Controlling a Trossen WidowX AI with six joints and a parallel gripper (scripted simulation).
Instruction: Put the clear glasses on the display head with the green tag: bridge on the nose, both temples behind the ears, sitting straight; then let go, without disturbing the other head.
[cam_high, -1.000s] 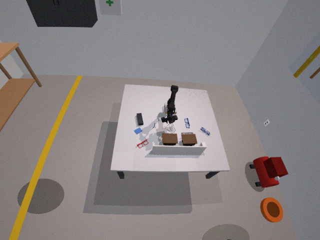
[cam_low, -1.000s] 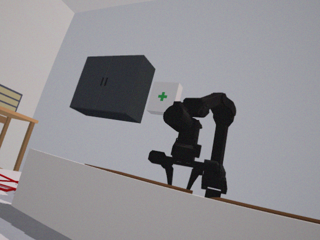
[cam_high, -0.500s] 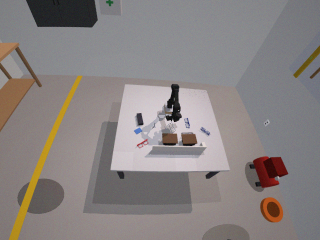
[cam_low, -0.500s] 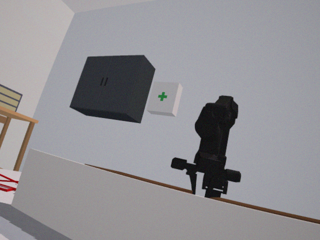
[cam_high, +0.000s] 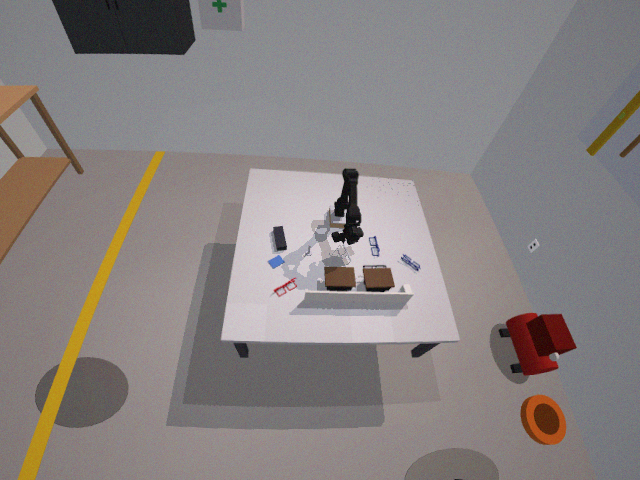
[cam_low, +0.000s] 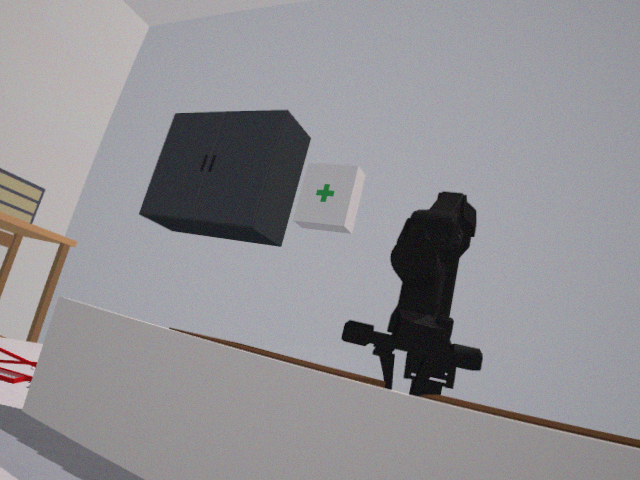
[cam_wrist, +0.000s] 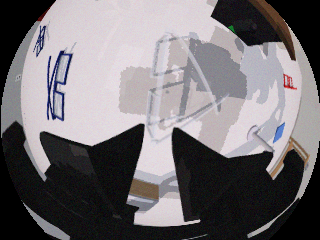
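Now: gripper tip 220 mm to the left of the grey piece, 50 mm above it and 40 mm short of it. Round my gripper tip: black case (400 mm to the right, 50 mm below, 50 mm behind); then white panel (350 mm ahead, 60 mm to the left, 20 mm below); then display head (230 mm ahead, 50 mm to the right, 10 mm below).
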